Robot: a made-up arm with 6 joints.
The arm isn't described. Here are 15 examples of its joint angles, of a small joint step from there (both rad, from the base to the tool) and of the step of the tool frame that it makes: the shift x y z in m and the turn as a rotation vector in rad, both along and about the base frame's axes.
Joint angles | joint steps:
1: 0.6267 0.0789 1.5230 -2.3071 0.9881 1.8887 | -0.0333 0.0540 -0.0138 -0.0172 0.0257 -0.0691
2: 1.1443 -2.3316 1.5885 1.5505 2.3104 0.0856 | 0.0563 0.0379 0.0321 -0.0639 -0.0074 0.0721
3: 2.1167 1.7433 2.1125 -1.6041 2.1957 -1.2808 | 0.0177 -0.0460 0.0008 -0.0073 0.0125 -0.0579
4: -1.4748 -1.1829 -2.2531 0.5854 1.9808 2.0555 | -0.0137 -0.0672 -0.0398 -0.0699 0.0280 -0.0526
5: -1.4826 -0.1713 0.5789 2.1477 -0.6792 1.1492 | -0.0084 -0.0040 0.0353 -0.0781 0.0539 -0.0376
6: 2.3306 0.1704 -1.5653 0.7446 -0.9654 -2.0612 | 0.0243 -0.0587 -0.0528 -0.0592 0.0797 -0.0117
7: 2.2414 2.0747 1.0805 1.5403 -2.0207 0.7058 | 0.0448 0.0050 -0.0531 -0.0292 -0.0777 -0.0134
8: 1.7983 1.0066 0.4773 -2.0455 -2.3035 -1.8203 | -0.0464 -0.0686 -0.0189 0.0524 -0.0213 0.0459
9: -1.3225 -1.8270 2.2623 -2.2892 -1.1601 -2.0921 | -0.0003 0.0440 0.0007 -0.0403 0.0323 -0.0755
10: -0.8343 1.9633 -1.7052 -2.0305 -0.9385 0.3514 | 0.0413 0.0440 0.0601 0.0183 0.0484 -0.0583
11: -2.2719 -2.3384 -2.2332 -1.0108 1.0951 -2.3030 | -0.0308 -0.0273 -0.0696 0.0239 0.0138 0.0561
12: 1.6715 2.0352 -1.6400 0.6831 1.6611 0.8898 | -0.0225 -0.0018 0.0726 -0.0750 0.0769 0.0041
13: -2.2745 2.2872 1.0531 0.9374 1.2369 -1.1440 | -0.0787 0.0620 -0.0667 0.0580 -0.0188 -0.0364
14: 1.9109 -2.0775 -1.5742 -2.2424 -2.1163 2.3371 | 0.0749 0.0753 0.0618 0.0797 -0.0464 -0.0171
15: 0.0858 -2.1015 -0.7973 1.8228 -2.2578 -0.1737 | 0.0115 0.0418 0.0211 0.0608 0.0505 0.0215
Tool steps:
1: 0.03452 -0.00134 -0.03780 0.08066 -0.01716 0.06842
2: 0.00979 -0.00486 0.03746 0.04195 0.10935 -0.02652
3: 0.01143 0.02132 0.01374 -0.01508 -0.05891 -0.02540
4: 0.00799 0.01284 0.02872 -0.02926 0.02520 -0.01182
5: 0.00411 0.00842 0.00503 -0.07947 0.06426 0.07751
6: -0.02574 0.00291 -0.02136 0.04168 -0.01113 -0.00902
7: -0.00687 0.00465 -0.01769 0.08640 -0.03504 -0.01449
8: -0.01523 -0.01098 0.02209 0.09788 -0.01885 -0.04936
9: -0.02613 -0.01156 -0.03014 -0.02304 -0.08622 0.11759
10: -0.01194 0.00076 0.03474 -0.05295 -0.02558 0.05710
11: 0.01430 0.01697 0.00933 -0.05698 -0.01448 0.04875
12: 0.00640 0.03268 -0.00232 -0.11860 0.06027 -0.02104
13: -0.01648 -0.01759 -0.01320 0.08760 -0.16251 -0.01233
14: -0.03055 0.03065 0.03152 0.04783 0.08625 -0.04542
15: -0.00773 -0.02143 -0.00110 0.08215 0.03936 0.07443
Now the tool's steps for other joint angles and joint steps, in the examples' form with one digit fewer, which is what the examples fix.
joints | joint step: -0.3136 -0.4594 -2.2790 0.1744 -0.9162 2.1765 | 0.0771 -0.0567 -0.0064 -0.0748 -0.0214 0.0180
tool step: -0.0196 0.0062 0.0436 -0.0347 -0.0347 -0.0432
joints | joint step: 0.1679 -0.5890 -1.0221 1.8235 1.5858 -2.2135 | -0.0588 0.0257 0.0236 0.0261 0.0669 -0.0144
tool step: 0.0199 -0.0264 -0.0257 0.0706 0.1013 0.0191
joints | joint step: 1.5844 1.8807 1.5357 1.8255 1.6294 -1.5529 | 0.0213 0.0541 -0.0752 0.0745 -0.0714 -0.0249
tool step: -0.0245 0.0237 -0.0231 0.0808 0.0366 -0.1434
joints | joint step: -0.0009 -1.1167 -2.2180 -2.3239 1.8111 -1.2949 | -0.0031 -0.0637 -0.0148 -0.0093 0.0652 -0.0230
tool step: 0.0146 0.0257 -0.0073 -0.0416 -0.0416 -0.1107
